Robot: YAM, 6 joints.
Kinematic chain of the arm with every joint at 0, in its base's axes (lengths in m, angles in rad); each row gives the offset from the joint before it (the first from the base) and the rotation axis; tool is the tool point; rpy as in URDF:
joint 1: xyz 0 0 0.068 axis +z
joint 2: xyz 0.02 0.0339 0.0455 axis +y
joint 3: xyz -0.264 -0.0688 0 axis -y
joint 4: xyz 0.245 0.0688 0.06 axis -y
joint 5: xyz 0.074 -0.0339 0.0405 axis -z
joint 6: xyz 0.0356 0 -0.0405 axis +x
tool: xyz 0 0 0 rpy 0 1.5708 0
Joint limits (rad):
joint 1: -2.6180..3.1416
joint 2: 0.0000..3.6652
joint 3: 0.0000..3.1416
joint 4: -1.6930..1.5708
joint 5: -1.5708..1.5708
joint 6: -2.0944..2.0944
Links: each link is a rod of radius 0.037 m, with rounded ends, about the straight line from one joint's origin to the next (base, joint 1, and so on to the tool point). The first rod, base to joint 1, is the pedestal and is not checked.
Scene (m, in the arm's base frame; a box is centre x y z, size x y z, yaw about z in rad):
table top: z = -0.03
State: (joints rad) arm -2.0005 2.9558 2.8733 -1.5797 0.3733 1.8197
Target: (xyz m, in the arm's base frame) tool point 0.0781 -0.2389 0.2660
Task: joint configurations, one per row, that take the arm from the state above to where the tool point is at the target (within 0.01 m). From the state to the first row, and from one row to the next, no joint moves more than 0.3 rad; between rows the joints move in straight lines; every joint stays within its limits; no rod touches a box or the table.
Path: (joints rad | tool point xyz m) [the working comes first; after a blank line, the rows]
Joints at the target: -1.2249 1.6542 1.3722 -1.6930 0.2126 1.8197
Straight joint move there: clear.

1: -1.8712 2.7389 2.6231 -1.5986 0.3465 1.8197 | -0.1588 -0.4719 0.1419
2: -1.7420 2.5219 2.3729 -1.6175 0.3197 1.8197 | -0.0903 -0.4564 0.1841
3: -1.6127 2.3050 2.1228 -1.6364 0.2930 1.8197 | -0.0280 -0.4214 0.2193
4: -1.4835 2.0881 1.8726 -1.6552 0.2662 1.8197 | 0.0230 -0.3701 0.2457
5: -1.3542 1.8712 1.6224 -1.6741 0.2394 1.8197 | 0.0590 -0.3074 0.2616
6: -1.2249 1.6542 1.3722 -1.6930 0.2126 1.8197 | 0.0781 -0.2389 0.2660

